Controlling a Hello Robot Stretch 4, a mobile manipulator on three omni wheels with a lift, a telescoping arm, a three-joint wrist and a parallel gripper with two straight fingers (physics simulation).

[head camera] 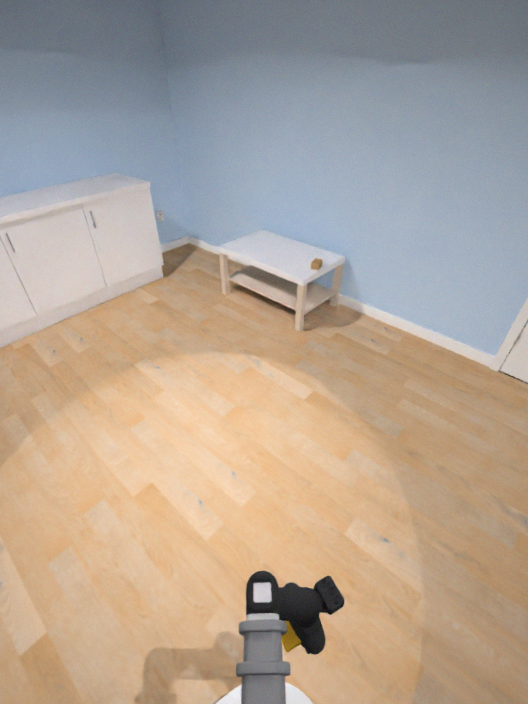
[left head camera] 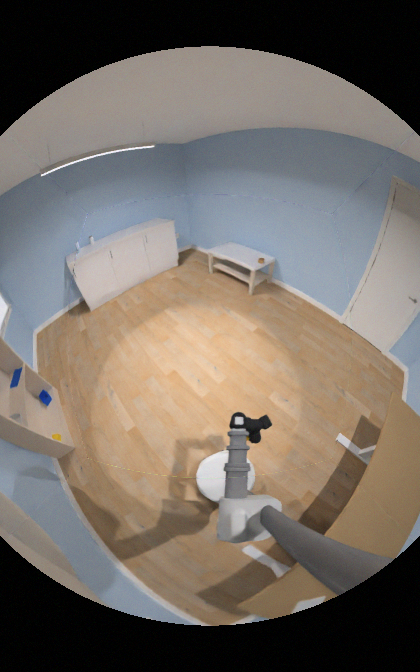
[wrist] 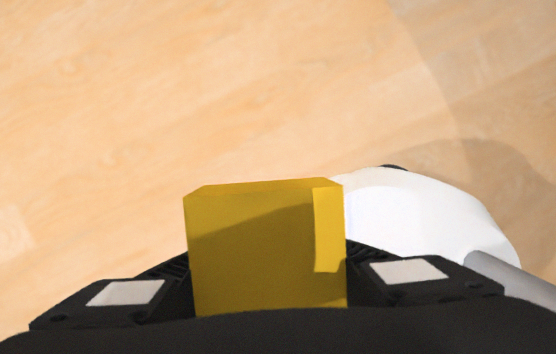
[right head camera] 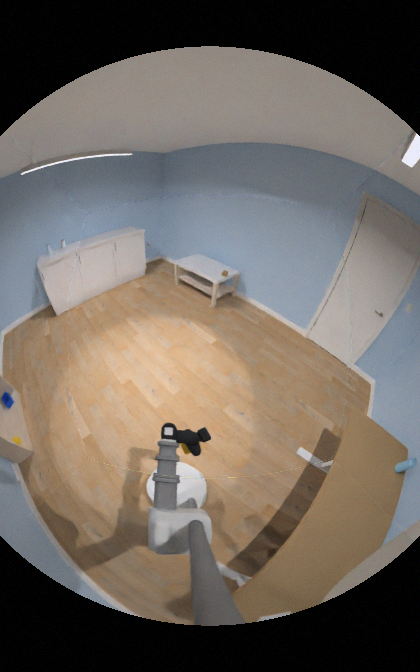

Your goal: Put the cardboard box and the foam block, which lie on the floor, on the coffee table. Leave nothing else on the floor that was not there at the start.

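Frame: origin at the robot's base, x down, y left, z ahead, level; centimetres.
Where they show: gripper, between the fingertips: [wrist: 269, 264].
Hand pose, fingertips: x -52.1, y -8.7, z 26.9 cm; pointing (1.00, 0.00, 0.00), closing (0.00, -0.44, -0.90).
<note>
After its pixels a point has its place.
A yellow foam block [head camera: 290, 636] @[x -55.8, y -6.4, z 24.6 cm] [right head camera: 185, 448] [wrist: 250, 270] @[x -55.8, y -9.4, z 28.0 cm] is between the two fingers of my gripper [wrist: 269, 264] @[x -52.1, y -8.7, z 26.9 cm] [head camera: 310, 635] [right head camera: 194, 446], which is shut on it and holds it above the floor, close to the round white base. The cardboard box [head camera: 316, 263] @[x -47.2, y -42.1, z 238.7 cm] [left head camera: 261, 260] [right head camera: 225, 273], small and brown, sits on the top of the white coffee table [head camera: 267, 247] @[x -42.2, y -7.4, z 280.9 cm] [left head camera: 232, 251] [right head camera: 200, 263], near its right front corner. The coffee table stands against the far blue wall, well away from my gripper. The far side of the block is hidden.
A white cabinet [head camera: 62, 250] @[x -54.5, y 149.3, z 252.4 cm] [left head camera: 127, 262] [right head camera: 97, 265] stands left of the coffee table. A shelf unit [left head camera: 40, 446] with blue and yellow things is at the left. A large brown table [left head camera: 372, 492] [right head camera: 350, 495] with white legs is at the right. A door [right head camera: 365, 280] is in the right wall.
</note>
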